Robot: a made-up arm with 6 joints.
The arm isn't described. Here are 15 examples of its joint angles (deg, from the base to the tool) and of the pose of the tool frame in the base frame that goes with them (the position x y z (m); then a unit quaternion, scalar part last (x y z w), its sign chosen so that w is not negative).
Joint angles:
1: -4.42 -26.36 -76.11 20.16 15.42 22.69
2: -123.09 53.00 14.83 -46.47 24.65 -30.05
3: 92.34 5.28 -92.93 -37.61 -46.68 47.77
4: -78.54 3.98 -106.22 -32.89 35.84 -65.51
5: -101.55 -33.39 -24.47 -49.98 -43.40 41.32
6: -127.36 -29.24 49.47 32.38 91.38 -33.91
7: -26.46 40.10 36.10 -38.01 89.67 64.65
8: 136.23 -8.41 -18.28 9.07 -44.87 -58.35
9: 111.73 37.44 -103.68 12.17 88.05 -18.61
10: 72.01 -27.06 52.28 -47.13 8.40 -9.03
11: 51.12 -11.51 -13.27 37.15 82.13 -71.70
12: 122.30 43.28 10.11 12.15 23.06 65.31
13: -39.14 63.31 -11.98 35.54 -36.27 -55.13
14: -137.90 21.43 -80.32 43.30 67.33 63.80
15: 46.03 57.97 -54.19 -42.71 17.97 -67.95
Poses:
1: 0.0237 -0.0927 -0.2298 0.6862 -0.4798 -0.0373 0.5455
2: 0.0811 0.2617 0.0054 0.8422 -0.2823 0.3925 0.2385
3: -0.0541 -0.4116 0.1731 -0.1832 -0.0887 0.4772 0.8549
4: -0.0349 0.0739 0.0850 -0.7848 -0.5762 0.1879 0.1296
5: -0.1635 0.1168 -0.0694 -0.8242 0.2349 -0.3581 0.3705
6: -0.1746 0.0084 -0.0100 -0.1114 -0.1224 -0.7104 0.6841
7: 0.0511 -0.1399 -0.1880 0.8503 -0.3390 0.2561 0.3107
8: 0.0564 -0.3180 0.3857 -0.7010 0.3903 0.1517 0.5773
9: 0.1788 -0.1895 0.1478 0.4377 -0.3502 0.3350 0.7573
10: -0.0551 -0.4794 0.1659 0.1432 0.7110 0.2874 0.6256
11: -0.0887 -0.2323 -0.0218 0.6030 0.6198 0.0879 0.4945
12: 0.0996 -0.3174 0.2489 0.3982 0.3921 0.5949 0.5778
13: 0.3101 -0.0443 0.0210 0.1529 -0.7117 0.4927 0.4769
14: 0.1540 0.0098 0.1540 -0.0755 0.2593 0.7974 0.5396
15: 0.0777 -0.4285 -0.0599 0.0580 0.1408 -0.0288 0.9879
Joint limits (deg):
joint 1: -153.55..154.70
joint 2: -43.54..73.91
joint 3: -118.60..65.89
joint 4: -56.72..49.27
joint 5: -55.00..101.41
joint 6: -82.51..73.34
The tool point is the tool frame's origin. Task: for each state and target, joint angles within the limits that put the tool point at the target. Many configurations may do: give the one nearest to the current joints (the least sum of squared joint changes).
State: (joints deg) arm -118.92 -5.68 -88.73 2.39 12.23 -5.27
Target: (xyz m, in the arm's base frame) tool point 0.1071 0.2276 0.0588
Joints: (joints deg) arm -96.78 9.33 -94.34 16.97 5.94 -2.88
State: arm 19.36 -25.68 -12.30 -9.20 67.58 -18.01
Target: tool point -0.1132 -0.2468 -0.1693
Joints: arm 12.23 -8.40 -1.05 -13.03 43.08 -22.35
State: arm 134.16 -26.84 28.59 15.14 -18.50 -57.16
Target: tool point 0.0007 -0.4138 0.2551
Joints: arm 121.91 -10.79 24.93 8.45 -23.48 -58.11
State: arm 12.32 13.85 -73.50 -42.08 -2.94 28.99
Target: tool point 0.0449 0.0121 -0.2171
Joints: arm -33.80 21.05 -78.14 -25.40 -0.62 23.71
